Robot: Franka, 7 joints.
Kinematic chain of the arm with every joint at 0, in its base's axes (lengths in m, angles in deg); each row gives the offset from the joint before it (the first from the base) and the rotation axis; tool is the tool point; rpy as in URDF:
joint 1: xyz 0 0 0.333 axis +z
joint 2: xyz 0 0 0 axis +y
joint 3: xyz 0 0 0.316 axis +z
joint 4: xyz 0.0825 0 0 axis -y
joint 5: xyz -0.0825 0 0.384 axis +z
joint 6: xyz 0 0 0 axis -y
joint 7: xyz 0.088 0 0 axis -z
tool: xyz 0 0 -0.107 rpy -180 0 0
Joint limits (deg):
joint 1: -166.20..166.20
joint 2: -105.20..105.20
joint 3: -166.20..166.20
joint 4: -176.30..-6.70
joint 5: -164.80..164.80
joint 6: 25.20..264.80
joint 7: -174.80..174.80
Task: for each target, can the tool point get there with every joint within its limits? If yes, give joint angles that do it. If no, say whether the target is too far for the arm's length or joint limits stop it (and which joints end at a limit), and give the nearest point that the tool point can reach.
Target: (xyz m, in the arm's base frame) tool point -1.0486 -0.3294 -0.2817
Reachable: no: too far | nearest point -0.7143 -0.2244 -0.0858 | short by 0.401 m
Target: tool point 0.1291 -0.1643 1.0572
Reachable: yes | joints 86.10 -51.54 -5.44 -61.53 116.81 190.59 107.00
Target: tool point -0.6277 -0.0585 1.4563
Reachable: no: too far | nearest point -0.4181 -0.0390 1.0811 | short by 0.430 m
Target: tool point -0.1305 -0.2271 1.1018
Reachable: yes | joints 104.91 -22.15 87.30 -24.86 81.63 193.18 77.38
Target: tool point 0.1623 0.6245 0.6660
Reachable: yes | joints -85.01 -67.19 93.35 -47.27 38.76 245.54 55.74
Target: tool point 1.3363 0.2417 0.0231
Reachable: no: too far | nearest point 0.8230 0.1489 0.1421 | short by 0.535 m
